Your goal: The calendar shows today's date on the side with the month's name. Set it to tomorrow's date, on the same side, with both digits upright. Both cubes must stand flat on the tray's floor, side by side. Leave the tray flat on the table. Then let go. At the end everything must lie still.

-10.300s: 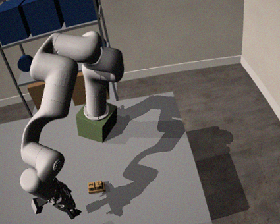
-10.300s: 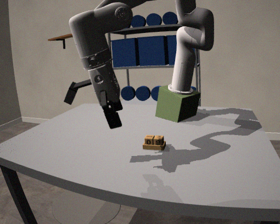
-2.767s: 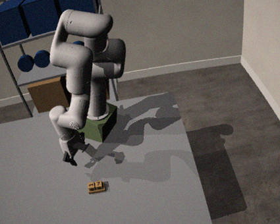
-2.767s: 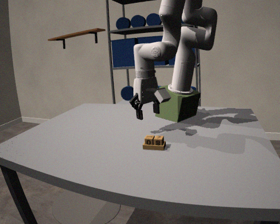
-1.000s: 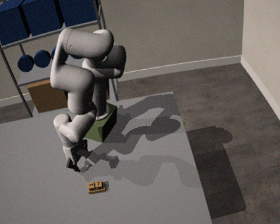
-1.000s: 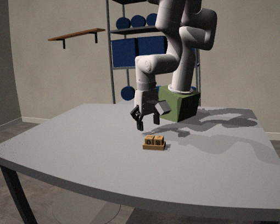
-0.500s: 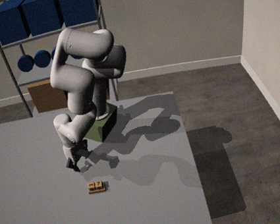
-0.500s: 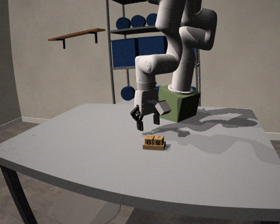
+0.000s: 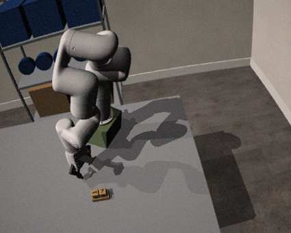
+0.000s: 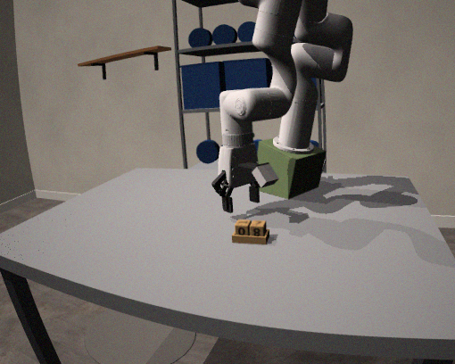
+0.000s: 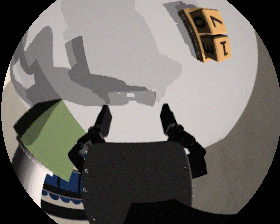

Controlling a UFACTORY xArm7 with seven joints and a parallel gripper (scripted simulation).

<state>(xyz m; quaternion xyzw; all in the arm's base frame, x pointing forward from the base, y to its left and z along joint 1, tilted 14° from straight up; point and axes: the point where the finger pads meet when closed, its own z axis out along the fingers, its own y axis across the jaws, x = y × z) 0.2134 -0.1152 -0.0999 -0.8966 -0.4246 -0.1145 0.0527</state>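
Right now my hand is 150 mm short of the cube, 30 mm to the right of it and 10 mm above it. From my hand the other things lie so: wooden calendar tray: 150 mm ahead, 40 mm to the left, 20 mm below.
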